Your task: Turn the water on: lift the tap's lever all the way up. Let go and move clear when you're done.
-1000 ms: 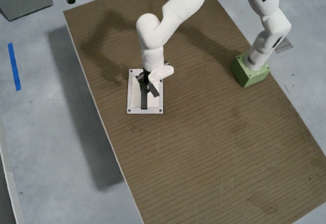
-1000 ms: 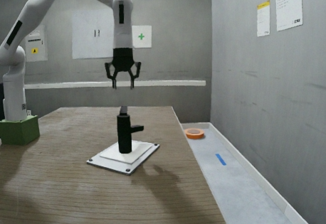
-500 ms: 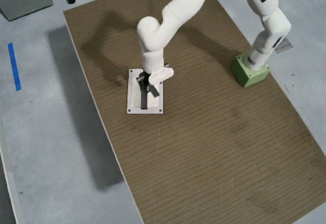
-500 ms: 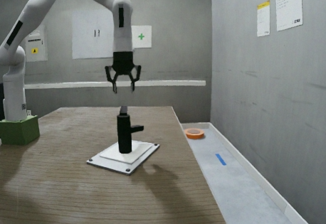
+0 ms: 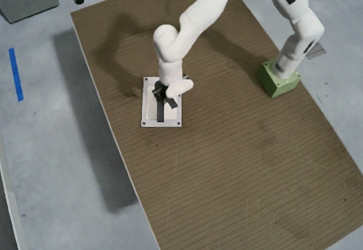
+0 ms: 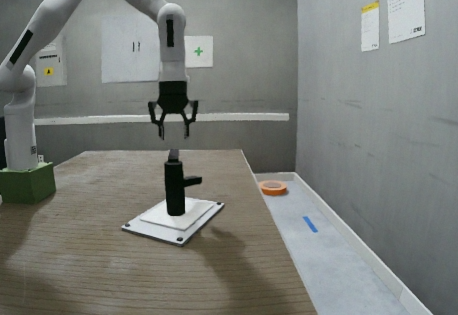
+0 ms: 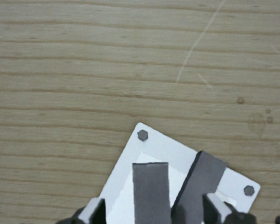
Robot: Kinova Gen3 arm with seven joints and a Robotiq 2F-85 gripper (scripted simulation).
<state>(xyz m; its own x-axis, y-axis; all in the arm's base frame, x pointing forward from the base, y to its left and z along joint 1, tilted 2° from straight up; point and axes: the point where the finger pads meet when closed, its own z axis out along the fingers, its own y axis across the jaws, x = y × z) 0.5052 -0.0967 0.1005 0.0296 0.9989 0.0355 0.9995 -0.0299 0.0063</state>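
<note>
Now: the lever 40 mm to the right of my hand and 50 mm below it. Round my hand: tap (70 mm to the right, 110 mm below).
</note>
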